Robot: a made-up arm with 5 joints.
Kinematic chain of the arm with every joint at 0, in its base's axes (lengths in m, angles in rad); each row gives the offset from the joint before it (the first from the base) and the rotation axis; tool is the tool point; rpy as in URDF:
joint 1: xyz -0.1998 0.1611 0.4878 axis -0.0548 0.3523 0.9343
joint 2: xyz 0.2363 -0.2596 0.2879 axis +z
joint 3: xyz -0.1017 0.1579 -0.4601 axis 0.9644 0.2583 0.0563
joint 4: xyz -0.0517 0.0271 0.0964 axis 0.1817 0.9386 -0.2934
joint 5: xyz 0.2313 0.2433 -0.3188 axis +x
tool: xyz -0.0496 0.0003 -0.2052 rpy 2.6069 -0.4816 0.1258
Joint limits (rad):
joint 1: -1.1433..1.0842
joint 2: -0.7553..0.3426
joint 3: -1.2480..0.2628
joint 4: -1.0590..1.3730
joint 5: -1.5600..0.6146
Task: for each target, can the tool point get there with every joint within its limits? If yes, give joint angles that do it. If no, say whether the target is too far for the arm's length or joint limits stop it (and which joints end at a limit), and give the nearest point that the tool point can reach.
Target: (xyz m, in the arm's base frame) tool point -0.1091 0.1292 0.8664
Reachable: no: joint limits stop it (at a limit: joint 1, joint 2, joint 3, joint 4, joint 5) | nearest point 0.0305 -0.1186 0.5028 | short by 0.462 m
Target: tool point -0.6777 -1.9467 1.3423
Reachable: no: too far | nearest point -0.1283 -0.6221 0.3488 | short by 1.745 m
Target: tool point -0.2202 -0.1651 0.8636
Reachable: no: joint limits stop it (at a limit: joint 1, joint 3, joint 4, joint 5) | nearest point 0.0252 -0.2438 0.5201 | short by 0.429 m
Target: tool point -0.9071 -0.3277 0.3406
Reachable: no: joint limits stop it (at a limit: joint 1, joint 2, joint 4) | nearest point -0.6576 -0.1391 0.3136 | short by 0.314 m
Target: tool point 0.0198 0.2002 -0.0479
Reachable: yes | joints -0.9460 -0.3213 -0.4992 1.1560 -0.7632
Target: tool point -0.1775 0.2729 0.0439
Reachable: yes | joints -0.4826 -0.0861 -0.0594 1.1084 -1.2100
